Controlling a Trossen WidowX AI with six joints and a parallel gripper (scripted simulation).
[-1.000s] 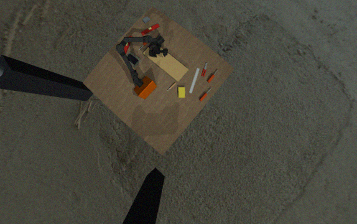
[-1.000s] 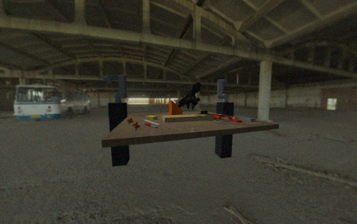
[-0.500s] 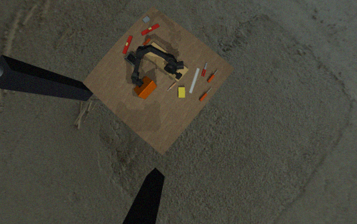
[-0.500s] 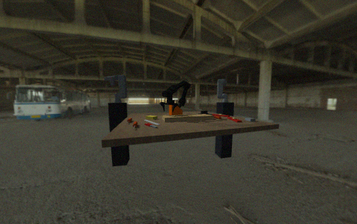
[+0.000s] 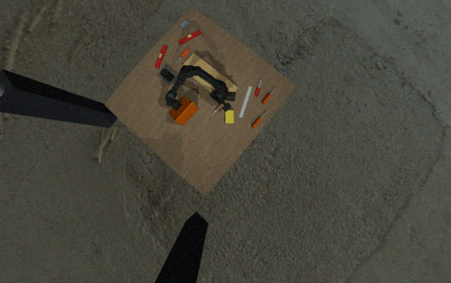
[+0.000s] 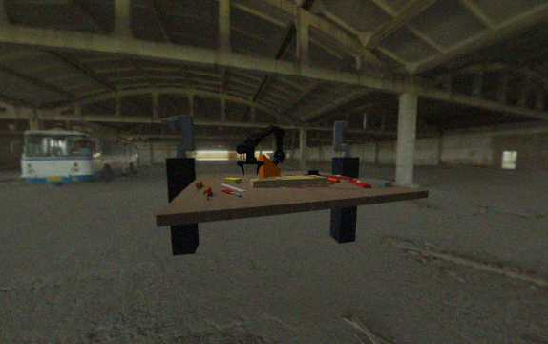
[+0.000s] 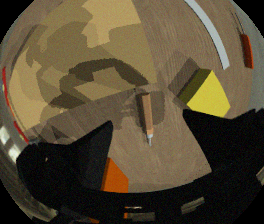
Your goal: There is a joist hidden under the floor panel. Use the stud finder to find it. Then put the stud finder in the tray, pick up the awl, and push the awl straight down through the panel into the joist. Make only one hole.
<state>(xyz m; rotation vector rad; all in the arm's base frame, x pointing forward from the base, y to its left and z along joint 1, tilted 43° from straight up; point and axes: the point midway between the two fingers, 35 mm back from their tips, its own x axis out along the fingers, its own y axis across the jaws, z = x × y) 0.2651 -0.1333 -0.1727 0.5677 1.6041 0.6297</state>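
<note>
My gripper tip is 6 cm past the awl and 4 cm above it. The rest, counted from my gripper tip: grey tray 14 cm behind, 55 cm to the left, 4 cm below; white ruler 19 cm ahead, 13 cm to the right, 5 cm below; yellow stud finder 1 cm behind, 13 cm to the right, 4 cm below.
</note>
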